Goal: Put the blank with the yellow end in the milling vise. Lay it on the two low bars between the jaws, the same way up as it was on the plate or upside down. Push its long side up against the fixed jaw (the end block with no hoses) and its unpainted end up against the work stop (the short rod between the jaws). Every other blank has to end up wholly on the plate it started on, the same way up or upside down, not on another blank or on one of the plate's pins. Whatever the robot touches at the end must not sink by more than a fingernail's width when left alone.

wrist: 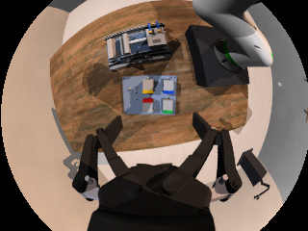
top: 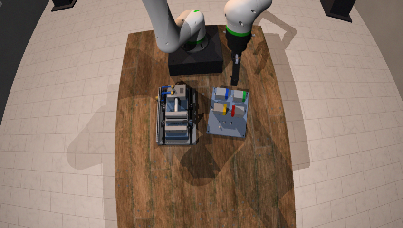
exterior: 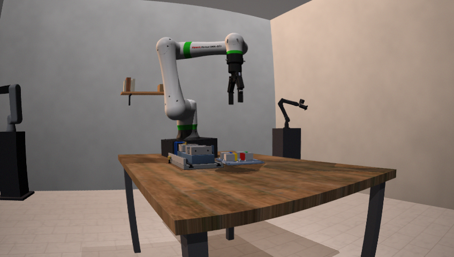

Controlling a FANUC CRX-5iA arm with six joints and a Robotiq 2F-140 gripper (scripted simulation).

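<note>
My gripper is now 40 mm short of the yellow-ended blank, 50 mm to the left of it and 300 mm above it. The rest, counted from my hand: red-ended blank 50 mm ahead, 40 mm to the left, 300 mm below; blue-ended blank 50 mm behind, 40 mm to the right, 300 mm below; green-ended blank 40 mm behind, 50 mm to the left, 300 mm below.
</note>
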